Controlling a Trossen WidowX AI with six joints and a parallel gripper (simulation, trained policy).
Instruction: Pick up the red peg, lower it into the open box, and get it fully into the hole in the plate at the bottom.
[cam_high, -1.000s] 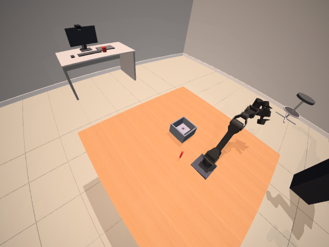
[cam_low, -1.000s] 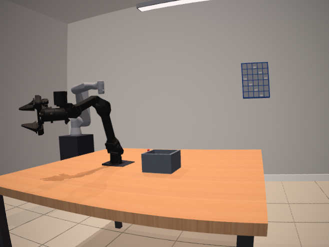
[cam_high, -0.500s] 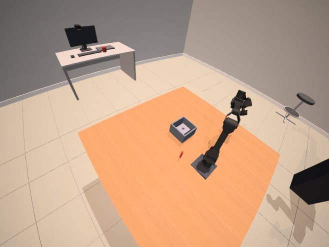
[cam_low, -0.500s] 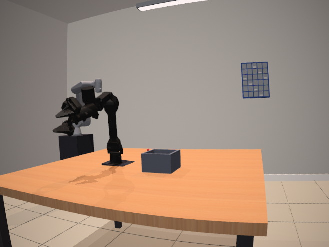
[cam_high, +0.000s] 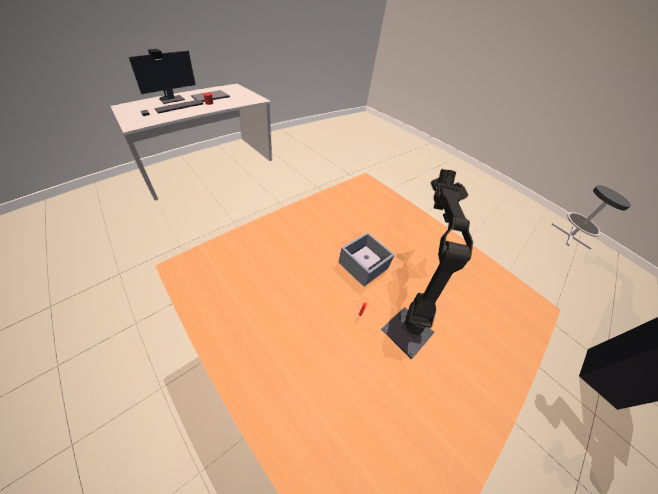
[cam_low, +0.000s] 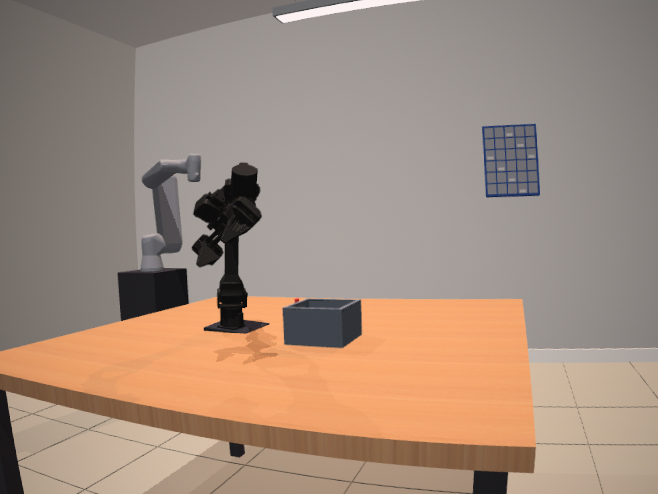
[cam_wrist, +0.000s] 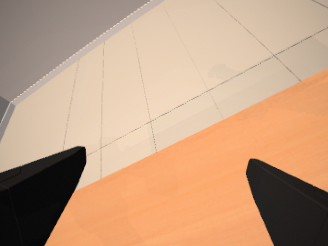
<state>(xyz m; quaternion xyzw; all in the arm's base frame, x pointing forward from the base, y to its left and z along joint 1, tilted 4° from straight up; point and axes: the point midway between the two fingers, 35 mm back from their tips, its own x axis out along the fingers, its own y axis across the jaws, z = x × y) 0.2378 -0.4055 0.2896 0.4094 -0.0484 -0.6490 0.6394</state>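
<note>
Now: the red peg 100 mm behind my gripper tip, 560 mm to the left of it and 210 mm below it. Also, from my gripper tip: grey box: 70 mm ahead, 390 mm to the left, 230 mm below; then plate: 70 mm ahead, 390 mm to the left, 210 mm below.
</note>
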